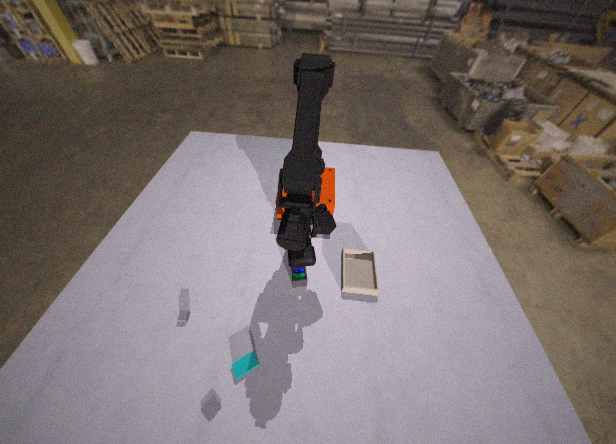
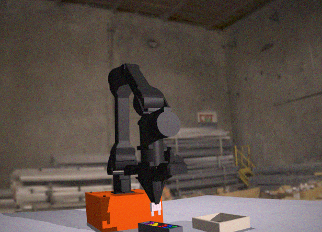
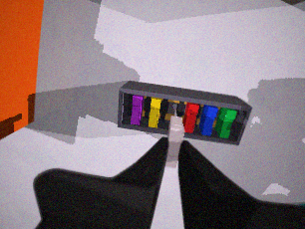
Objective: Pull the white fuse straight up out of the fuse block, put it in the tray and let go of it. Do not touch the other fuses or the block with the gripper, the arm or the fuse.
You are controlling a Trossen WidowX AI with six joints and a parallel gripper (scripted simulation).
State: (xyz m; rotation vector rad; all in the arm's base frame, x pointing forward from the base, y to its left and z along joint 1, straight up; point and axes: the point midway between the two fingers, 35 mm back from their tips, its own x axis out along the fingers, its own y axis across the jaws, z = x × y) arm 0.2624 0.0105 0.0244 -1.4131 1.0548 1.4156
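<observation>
Now: gripper tip 190 mm to the right of the beige tray, 90 mm above it and 10 mm past it. Also, from my gripper tip: white fuse: 10 mm below; red fuse: 70 mm below, 20 mm ahead; yellow fuse: 70 mm below, 20 mm behind, 10 mm to the right.
</observation>
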